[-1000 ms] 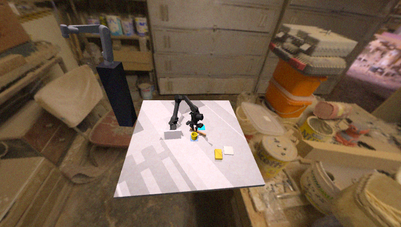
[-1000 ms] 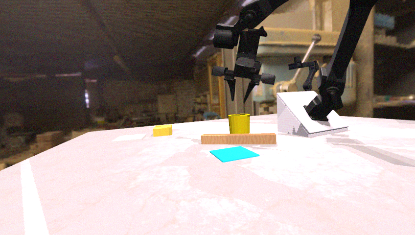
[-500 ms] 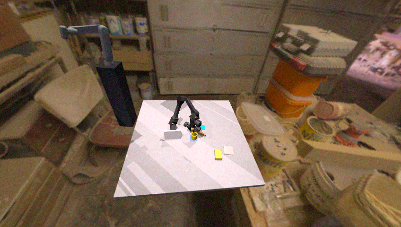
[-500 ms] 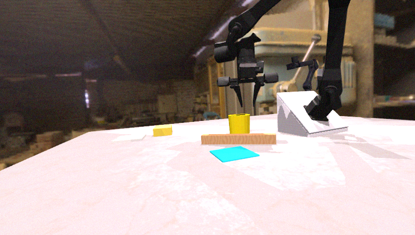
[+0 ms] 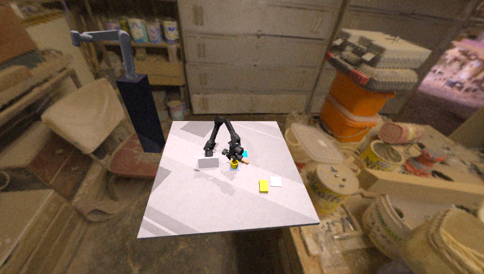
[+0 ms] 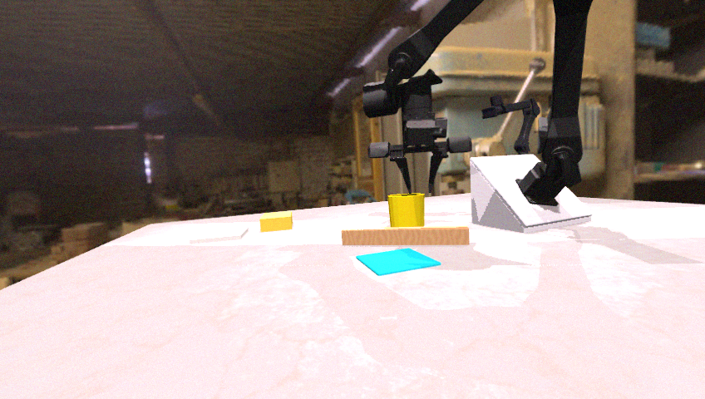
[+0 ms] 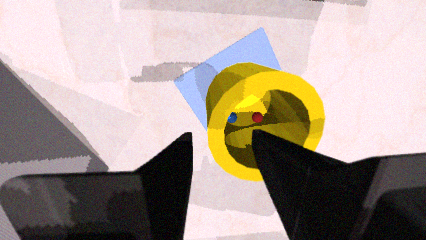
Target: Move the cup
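Right now the yellow cup is 2 cm ahead of my gripper tip, 1 cm to the right of it and 4 cm below it. Also, from my gripper tip: blue pad 2 cm ahead, 1 cm to the right, 8 cm below; then wooden bar 7 cm ahead, 8 cm to the left, 7 cm below; then cyan pad 11 cm ahead, 17 cm to the left, 8 cm below.
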